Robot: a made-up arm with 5 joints.
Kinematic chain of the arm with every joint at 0, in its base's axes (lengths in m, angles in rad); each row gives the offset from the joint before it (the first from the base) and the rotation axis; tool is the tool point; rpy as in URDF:
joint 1: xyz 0 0 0.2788 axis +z
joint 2: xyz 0 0 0 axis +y
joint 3: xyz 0.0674 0 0.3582 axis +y
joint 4: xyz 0.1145 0 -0.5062 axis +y
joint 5: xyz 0.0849 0 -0.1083 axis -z
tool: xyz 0 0 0 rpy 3.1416 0 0
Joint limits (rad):
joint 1: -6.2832..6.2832
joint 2: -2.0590..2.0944
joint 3: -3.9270..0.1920
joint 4: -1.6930..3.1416
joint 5: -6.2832..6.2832
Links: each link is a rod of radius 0.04 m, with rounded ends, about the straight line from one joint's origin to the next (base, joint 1, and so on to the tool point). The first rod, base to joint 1, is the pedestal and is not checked.
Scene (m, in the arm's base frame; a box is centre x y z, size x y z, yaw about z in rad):
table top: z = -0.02
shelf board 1: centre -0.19 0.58 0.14 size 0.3 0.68 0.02 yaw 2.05
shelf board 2: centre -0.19 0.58 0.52 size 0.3 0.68 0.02 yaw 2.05
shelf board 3: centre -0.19 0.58 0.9 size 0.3 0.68 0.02 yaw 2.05
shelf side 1: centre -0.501 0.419 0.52 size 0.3 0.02 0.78 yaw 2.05
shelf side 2: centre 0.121 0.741 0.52 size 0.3 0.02 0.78 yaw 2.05
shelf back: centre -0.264 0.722 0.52 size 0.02 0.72 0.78 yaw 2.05
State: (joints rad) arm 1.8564 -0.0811 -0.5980 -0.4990 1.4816
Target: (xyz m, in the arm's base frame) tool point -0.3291 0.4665 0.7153
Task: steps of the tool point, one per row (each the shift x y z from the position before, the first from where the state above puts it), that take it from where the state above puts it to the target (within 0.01 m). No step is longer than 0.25 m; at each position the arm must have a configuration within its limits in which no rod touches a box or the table.
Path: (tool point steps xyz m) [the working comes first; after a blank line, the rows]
Joints at the target: 2.1852 -0.2792 -1.0053 -0.5087 1.4816
Straight joint move there: touches shelf board 2.

1: 0.0634 -0.1048 0.0156
2: 0.0481 -0.1098 -0.0156
3: -0.1047 -0.0012 0.1751
4: -0.0606 -0.0886 0.1839
5: -0.0588 0.1019 0.0166
6: -0.0537 0.1147 -0.0166

